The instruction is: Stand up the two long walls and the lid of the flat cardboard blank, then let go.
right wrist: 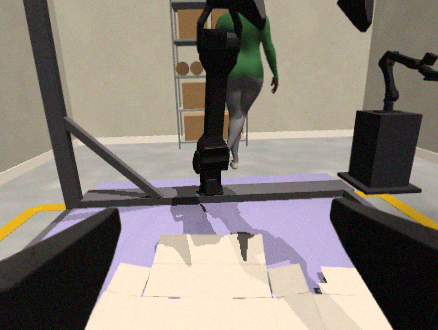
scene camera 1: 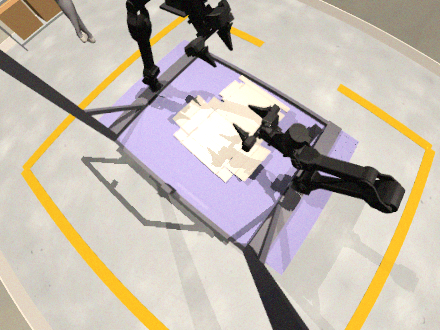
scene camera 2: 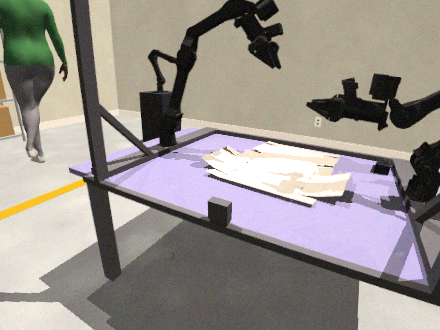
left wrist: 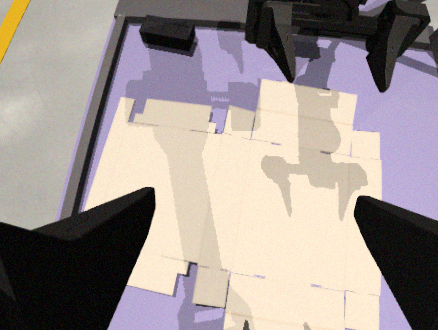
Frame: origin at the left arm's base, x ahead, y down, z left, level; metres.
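Seen in the pictures: left gripper, between the fingertips: (right wrist: 316,26) (scene camera 1: 224,58) (scene camera 2: 277,68) (left wrist: 256,201); right gripper, between the fingertips: (right wrist: 227,213) (scene camera 1: 240,114) (scene camera 2: 309,102) (left wrist: 339,85); left arm's base, origin of its link: (right wrist: 210,190) (scene camera 1: 155,86) (scene camera 2: 167,144); right arm's base, origin of its link: (scene camera 1: 299,185) (scene camera 2: 419,197).
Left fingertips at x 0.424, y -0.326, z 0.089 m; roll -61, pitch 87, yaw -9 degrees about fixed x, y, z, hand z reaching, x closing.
Note:
Offsets run from my left fingertips to a thing's top centre. Level surfaces: height alone.
The cream cardboard blank (scene camera 1: 210,132) (scene camera 2: 270,172) (left wrist: 240,225) (right wrist: 210,280) lies spread out on the purple table top @(dy +0.345 m) (scene camera 1: 150,145) (scene camera 2: 165,185). Its long walls and lid lie down, close to flat; some end flaps tilt slightly up in scene camera 2. My left gripper (scene camera 1: 223,57) (scene camera 2: 274,64) (left wrist: 256,201) (right wrist: 316,26) is open and empty, high above the table, pointing down at a slant. My right gripper (scene camera 1: 242,116) (scene camera 2: 308,104) (left wrist: 339,85) (right wrist: 227,213) is open and empty, level above the blank's right end, facing the left arm. Neither touches the blank. Black fingers hide parts of it in the wrist views.
A dark frame runs round the table, with posts (scene camera 2: 90,90) and slanted braces (scene camera 2: 125,129). A small dark block @(dz -0.457, dx +0.034, dy +0.288 m) (scene camera 2: 220,211) sits on the front rail, and another black block @(dz +0.166, dx +0.412, dy +0.310 m) (left wrist: 167,34) near a far corner. A person in green (scene camera 2: 30,35) (right wrist: 252,55) stands beyond the table.

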